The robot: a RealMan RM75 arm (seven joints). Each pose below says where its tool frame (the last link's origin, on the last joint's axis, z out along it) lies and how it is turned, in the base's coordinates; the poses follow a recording.
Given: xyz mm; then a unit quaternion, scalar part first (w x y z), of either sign.
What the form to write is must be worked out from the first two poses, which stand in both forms.
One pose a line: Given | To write
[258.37 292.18 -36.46 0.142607 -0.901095 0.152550 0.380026] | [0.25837 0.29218 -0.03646], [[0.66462 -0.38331 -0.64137], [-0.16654 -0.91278 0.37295], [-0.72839 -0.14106 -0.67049]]
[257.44 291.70 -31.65 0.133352 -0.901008 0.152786 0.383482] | [0.25744 0.29170 -0.03165], [[0.65920 -0.37760 -0.65029], [-0.17305 -0.91775 0.35748], [-0.73179 -0.12312 -0.67032]]
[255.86 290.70 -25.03 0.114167 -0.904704 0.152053 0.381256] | [0.25586 0.29070 -0.02503], [[0.66305 -0.36218 -0.65513], [-0.18807 -0.92769 0.32252], [-0.72457 -0.09063 -0.68322]]
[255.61 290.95 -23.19 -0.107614 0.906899 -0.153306 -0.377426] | [0.25561 0.29095 -0.02319], [[0.66809 -0.35930 -0.65158], [-0.19683 -0.92983 0.31091], [-0.71757 -0.07947 -0.69194]]
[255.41 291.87 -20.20 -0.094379 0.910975 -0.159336 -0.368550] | [0.25541 0.29187 -0.02020], [[0.67757 -0.35987 -0.64140], [-0.22074 -0.93141 0.28940], [-0.70156 -0.05451 -0.71053]]
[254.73 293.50 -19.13 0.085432 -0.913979 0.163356 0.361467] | [0.25473 0.29350 -0.01913], [[0.68531 -0.36037 -0.63283], [-0.23685 -0.93203 0.27426], [-0.68866 -0.03807 -0.72409]]
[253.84 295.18 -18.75 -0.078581 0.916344 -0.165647 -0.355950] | [0.25384 0.29518 -0.01875], [[0.69172 -0.35952 -0.62631], [-0.24764 -0.93277 0.26194], [-0.67838 -0.02609 -0.73425]]
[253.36 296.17 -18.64 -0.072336 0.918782 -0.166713 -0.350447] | [0.25336 0.29617 -0.01864], [[0.69879 -0.35705 -0.61985], [-0.25565 -0.93395 0.24977], [-0.66809 -0.01607 -0.74391]]
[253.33 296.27 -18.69 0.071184 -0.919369 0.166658 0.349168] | [0.25333 0.29627 -0.01869], [[0.70061 -0.35615 -0.61830], [-0.25673 -0.93432 0.24727], [-0.66576 -0.01451 -0.74603]]
